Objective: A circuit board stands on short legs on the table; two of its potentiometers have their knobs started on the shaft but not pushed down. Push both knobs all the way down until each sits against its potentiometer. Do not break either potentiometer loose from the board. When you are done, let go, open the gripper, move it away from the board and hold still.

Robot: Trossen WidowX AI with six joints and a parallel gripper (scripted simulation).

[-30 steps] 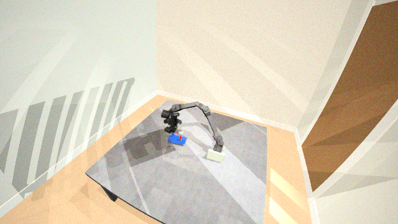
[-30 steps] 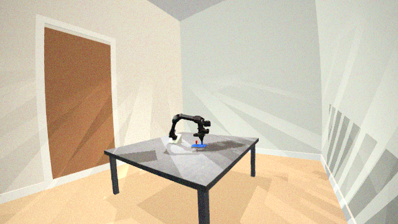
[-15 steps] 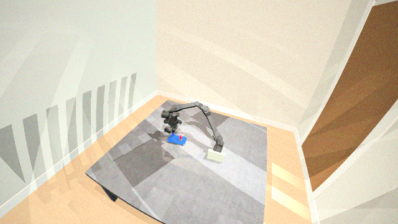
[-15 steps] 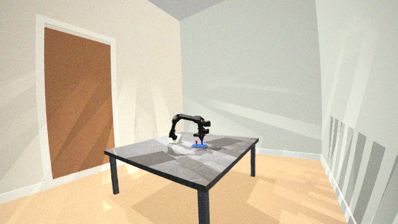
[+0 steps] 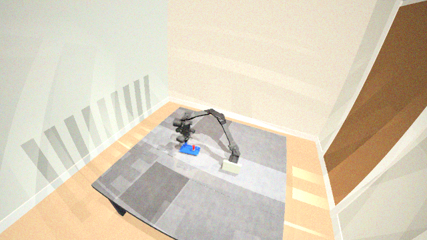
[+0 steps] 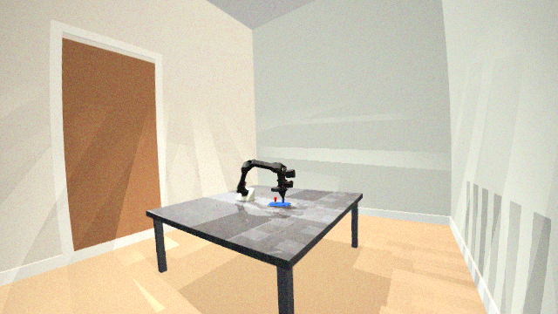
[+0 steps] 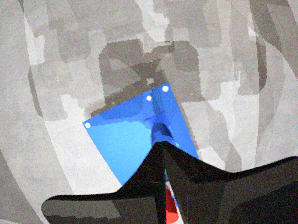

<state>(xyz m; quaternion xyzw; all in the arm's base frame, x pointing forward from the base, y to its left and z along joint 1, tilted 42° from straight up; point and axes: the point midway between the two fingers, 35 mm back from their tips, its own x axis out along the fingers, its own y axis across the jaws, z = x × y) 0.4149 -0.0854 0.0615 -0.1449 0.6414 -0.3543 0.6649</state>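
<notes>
Now: the blue knob 1 cm below my gripper tip. Also, from my gripper tip: red knob 8 cm behind, 2 cm to the left, 1 cm below.
</notes>
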